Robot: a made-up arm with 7 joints.
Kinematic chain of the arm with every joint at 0, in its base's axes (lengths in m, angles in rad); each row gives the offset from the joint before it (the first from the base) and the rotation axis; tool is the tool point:
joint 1: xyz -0.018 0.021 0.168 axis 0 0.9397 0.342
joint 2: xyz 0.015 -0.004 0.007 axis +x
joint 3: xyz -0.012 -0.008 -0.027 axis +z
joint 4: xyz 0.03 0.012 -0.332 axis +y
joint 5: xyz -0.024 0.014 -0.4 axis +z
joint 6: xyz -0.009 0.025 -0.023 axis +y
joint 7: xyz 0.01 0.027 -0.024 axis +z
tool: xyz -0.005 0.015 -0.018
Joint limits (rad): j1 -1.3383..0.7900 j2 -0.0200..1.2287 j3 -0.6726..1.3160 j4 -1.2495..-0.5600 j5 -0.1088..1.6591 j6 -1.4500..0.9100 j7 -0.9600..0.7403
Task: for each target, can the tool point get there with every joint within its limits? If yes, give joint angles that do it. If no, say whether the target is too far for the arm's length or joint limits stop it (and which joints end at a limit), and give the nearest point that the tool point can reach.
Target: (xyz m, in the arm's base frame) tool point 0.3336 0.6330 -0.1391
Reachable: yes | joints -0.2360 0.6156 0.7994 -1.0069 1.0400 -0.0007 -0.0783
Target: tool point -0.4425 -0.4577 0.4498
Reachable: no: joint limits stop it (at a limit: joint 1, joint 2, joint 3, joint 4, joint 5, joint 7) | nearest point 0.4199 -0.4260 0.3254 | short by 0.872 m
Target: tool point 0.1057 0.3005 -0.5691
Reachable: yes | joints 0.0819 0.1121 0.5194 -0.6570 0.7902 -0.4296 -0.2040
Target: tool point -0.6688 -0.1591 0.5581
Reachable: no: joint limits stop it (at a limit: joint 1, joint 2, joint 3, joint 4, joint 6, joint 7) | nearest point -0.4401 0.3668 -0.1700 | short by 0.927 m
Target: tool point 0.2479 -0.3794 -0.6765
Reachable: no: too far | nearest point 0.2186 -0.2236 -0.5427 | short by 0.207 m
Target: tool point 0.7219 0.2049 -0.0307
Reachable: yes | joints -0.8547 0.3734 0.0064 -0.6972 0.4329 -0.5139 -0.0993
